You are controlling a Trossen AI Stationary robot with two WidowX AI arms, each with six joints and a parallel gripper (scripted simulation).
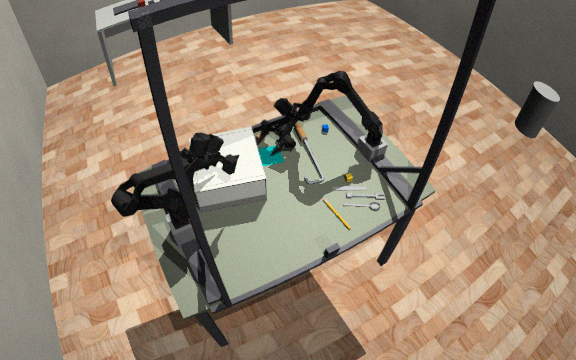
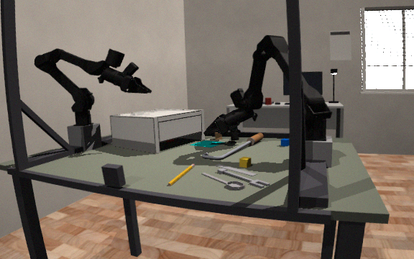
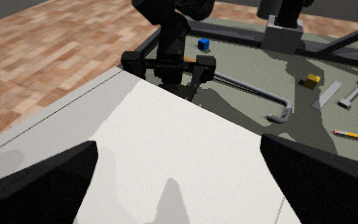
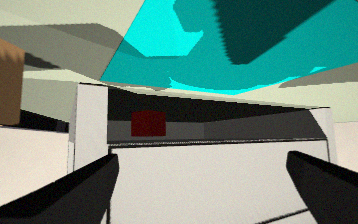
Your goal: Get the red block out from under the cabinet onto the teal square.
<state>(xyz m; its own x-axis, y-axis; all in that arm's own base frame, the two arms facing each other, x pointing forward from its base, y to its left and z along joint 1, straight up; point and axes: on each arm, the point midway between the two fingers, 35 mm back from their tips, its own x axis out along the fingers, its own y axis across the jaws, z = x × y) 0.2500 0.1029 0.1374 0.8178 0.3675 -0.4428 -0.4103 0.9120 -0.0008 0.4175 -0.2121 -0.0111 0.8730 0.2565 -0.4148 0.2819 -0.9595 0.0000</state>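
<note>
My right hand is 6 cm above the teal square, 2 cm to the right of it and 2 cm past it. From my right hand the other things lie so: cabinet (24 cm to the left, 5 cm behind, 1 cm above); hook tool (12 cm to the right, 8 cm behind, 5 cm below); brown cube (9 cm ahead, 5 cm below, 1 cm to the left).
</note>
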